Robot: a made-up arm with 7 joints.
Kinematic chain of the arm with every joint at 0, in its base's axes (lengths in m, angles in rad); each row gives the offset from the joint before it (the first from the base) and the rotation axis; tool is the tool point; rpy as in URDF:
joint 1: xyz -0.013 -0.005 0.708 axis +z
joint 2: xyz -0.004 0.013 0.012 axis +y
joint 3: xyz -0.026 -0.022 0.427 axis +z
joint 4: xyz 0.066 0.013 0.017 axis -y
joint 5: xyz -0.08 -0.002 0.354 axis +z
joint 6: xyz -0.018 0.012 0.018 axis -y
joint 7: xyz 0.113 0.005 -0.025 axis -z
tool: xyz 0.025 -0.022 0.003 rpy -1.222 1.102 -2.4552
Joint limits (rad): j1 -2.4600..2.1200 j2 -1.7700..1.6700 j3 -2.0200..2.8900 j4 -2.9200..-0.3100 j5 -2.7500..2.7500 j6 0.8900..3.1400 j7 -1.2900..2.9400
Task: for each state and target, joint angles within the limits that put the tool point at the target. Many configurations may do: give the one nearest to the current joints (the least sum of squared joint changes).
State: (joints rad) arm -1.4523 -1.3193 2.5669 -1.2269 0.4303 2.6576 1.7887
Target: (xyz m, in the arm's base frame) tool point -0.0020 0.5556 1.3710
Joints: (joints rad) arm -1.1595 -0.2864 2.5189 -1.1336 0.4907 2.9744 1.8164
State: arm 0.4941 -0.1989 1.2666 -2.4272 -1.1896 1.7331 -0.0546
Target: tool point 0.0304 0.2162 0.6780
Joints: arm 0.3178 0.0402 0.9906 -2.9200 -1.1435 1.4689 -0.1472
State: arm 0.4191 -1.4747 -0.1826 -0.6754 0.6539 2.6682 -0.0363
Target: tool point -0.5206 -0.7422 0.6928
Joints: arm 0.7748 -1.7700 -0.2902 -0.7492 0.8378 3.0558 0.0215
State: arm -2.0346 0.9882 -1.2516 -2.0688 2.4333 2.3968 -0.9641
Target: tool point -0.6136 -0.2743 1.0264
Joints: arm -1.6699 0.8776 -1.4170 -1.6093 2.3310 2.3680 -0.9960
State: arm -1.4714 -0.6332 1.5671 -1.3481 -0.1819 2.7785 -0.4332
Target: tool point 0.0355 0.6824 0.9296
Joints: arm -0.8306 -0.6772 1.8300 -2.0233 -0.3567 2.9251 -0.4392
